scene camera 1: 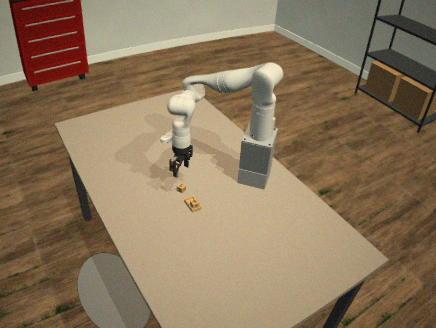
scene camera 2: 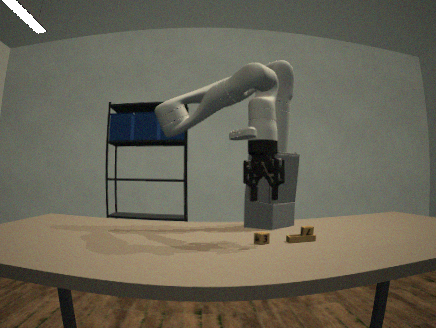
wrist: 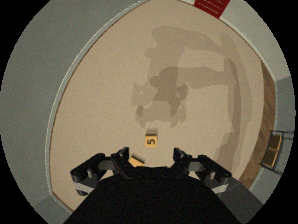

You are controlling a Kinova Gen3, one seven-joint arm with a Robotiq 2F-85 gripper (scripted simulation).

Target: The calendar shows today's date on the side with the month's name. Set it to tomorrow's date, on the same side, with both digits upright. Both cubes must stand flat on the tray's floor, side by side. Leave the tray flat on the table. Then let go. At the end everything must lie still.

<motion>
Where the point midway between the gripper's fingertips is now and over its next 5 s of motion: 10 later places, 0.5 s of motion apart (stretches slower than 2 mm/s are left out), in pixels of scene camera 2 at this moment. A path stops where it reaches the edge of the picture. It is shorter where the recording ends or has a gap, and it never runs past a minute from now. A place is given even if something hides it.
The gripper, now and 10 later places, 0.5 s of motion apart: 262, 201; 262, 200; 263, 200; 264, 202; 264, 203; 263, 204; 263, 204; 263, 208; 262, 211; 262, 218; 262, 225
</motion>
